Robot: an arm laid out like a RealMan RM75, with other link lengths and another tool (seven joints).
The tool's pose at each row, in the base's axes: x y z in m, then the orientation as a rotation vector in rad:
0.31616, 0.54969, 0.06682, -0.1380, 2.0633, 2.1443
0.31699, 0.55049, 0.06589, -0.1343, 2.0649, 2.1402
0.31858, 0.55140, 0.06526, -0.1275, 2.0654, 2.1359
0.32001, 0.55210, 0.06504, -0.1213, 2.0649, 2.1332
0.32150, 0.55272, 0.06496, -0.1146, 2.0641, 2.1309
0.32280, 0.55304, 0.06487, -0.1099, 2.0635, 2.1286
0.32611, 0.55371, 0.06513, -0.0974, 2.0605, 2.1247
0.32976, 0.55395, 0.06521, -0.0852, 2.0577, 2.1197
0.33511, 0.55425, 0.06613, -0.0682, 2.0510, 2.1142
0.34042, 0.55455, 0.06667, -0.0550, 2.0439, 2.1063
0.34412, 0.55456, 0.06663, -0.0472, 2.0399, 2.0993
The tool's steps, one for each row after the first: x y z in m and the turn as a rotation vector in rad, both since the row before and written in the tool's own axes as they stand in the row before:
-0.00061, -0.00109, 0.00080, 0.0030, -0.0029, 0.0002
-0.00140, -0.00093, 0.00096, 0.0027, -0.0051, 0.0009
-0.00132, -0.00049, 0.00077, 0.0015, -0.0046, 0.0010
-0.00141, -0.00036, 0.00070, 0.0012, -0.0048, 0.0013
-0.00124, -0.00033, 0.00040, 0.0011, -0.0037, 0.0005
-0.00325, -0.00034, 0.00090, 0.0013, -0.0096, 0.0019
-0.00358, -0.00056, 0.00053, 0.0019, -0.0098, 0.0013
-0.00538, -0.00002, 0.00080, 0.0007, -0.0144, 0.0014
-0.00526, -0.00038, 0.00086, 0.0014, -0.0138, -0.0017
-0.00361, -0.00068, 0.00044, 0.0020, -0.0091, -0.0022

